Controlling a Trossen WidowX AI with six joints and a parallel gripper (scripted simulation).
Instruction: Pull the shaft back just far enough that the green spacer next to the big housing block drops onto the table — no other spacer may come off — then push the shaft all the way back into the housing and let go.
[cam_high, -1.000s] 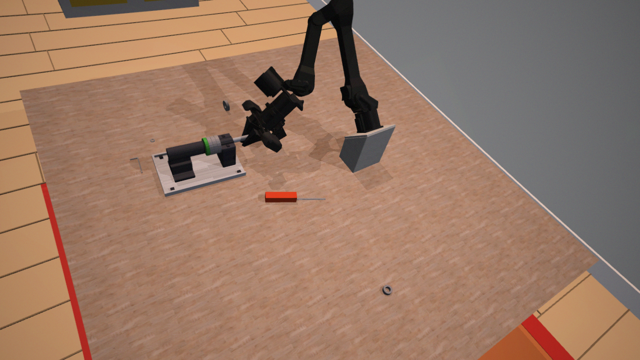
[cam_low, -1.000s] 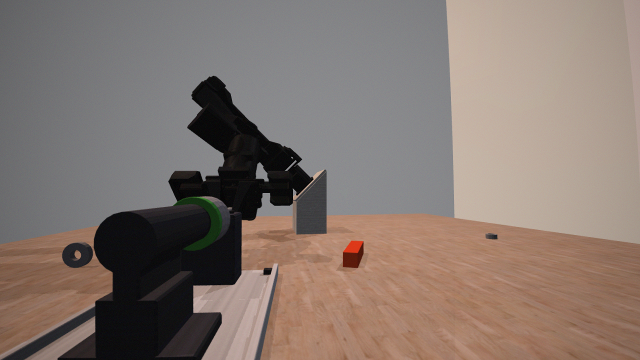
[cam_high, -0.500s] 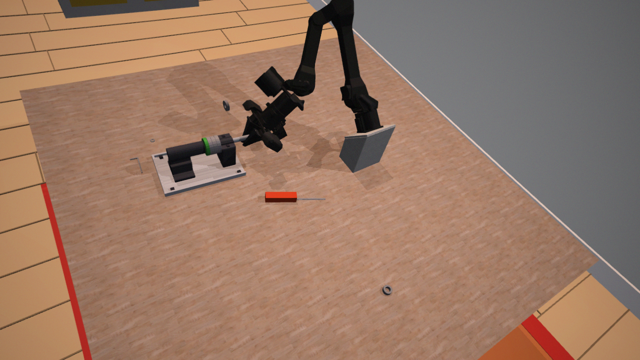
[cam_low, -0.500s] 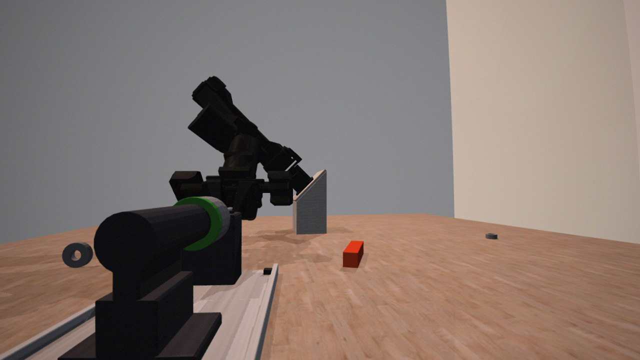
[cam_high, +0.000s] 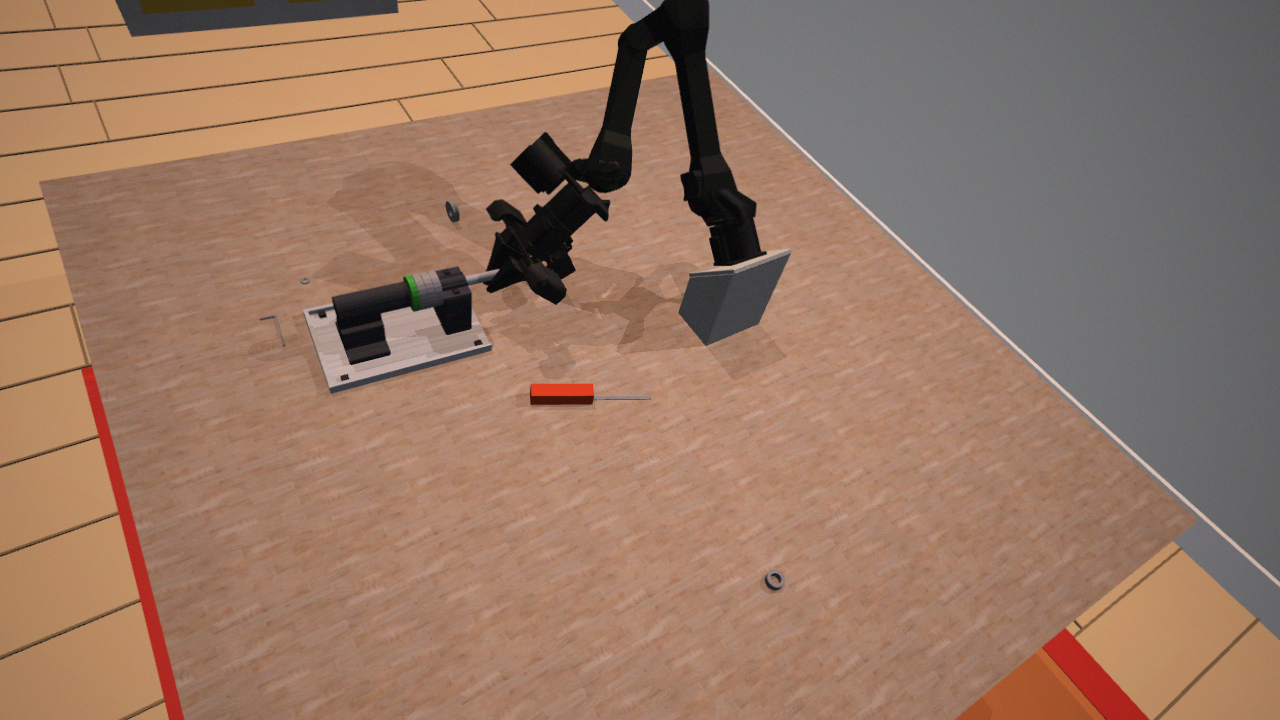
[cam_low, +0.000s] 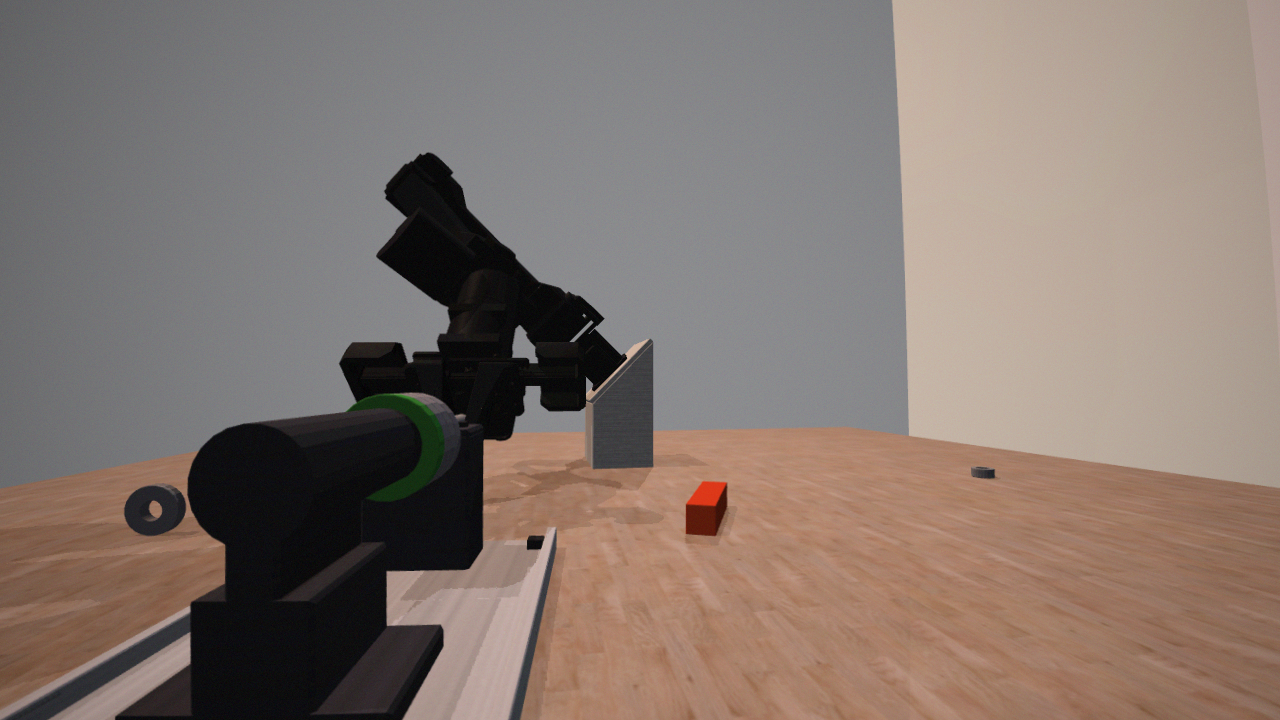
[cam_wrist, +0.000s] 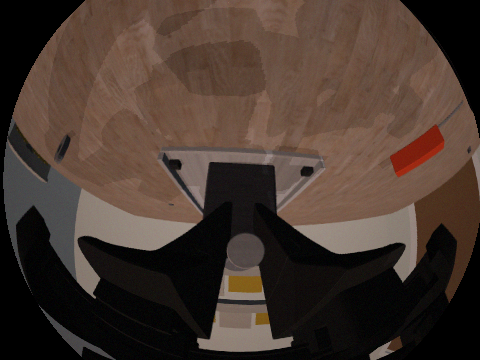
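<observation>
Right now the grey shaft is 50 mm ahead of my gripper tip and 20 mm above it. Round my gripper tip: red-handled screwdriver (200 mm to the left, 90 mm behind, 50 mm below); green spacer (110 mm ahead, 20 mm above); grey spacer (90 mm ahead, 20 mm above).
</observation>
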